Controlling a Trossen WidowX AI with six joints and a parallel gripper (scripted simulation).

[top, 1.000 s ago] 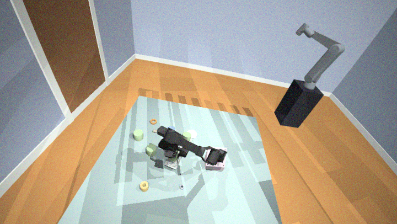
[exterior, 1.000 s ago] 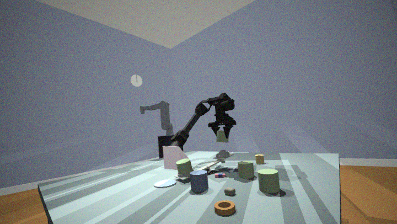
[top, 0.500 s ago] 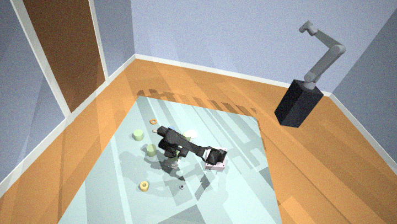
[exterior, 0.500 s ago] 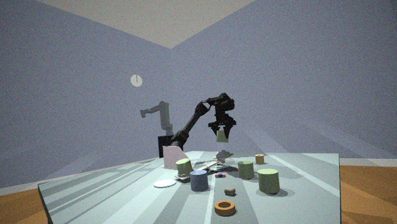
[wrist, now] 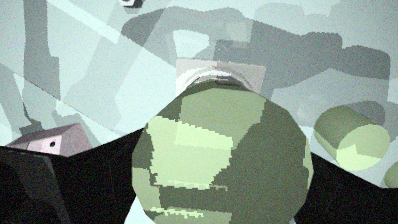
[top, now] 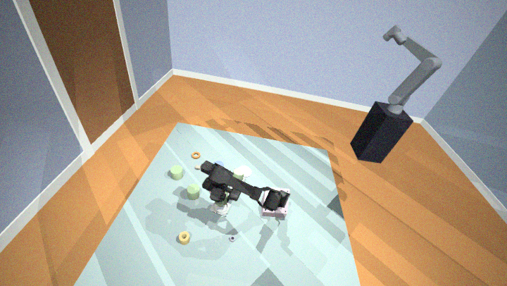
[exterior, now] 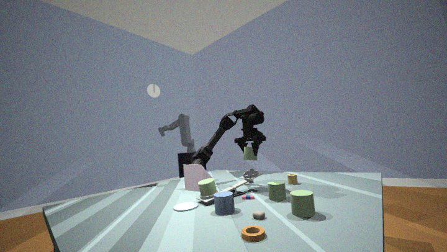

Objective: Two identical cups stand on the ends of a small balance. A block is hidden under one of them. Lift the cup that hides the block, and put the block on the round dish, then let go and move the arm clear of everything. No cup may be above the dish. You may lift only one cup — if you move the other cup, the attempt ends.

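My gripper tip is 1 cm to the left of the grey block and 8 cm above it. Also, from my gripper tip: small balance 3 cm behind, 13 cm to the right, 13 cm below; then blue cylinder 7 cm ahead, 34 cm to the right, 13 cm below; then red-and-blue eraser 6 cm ahead, 16 cm to the right, 17 cm below.
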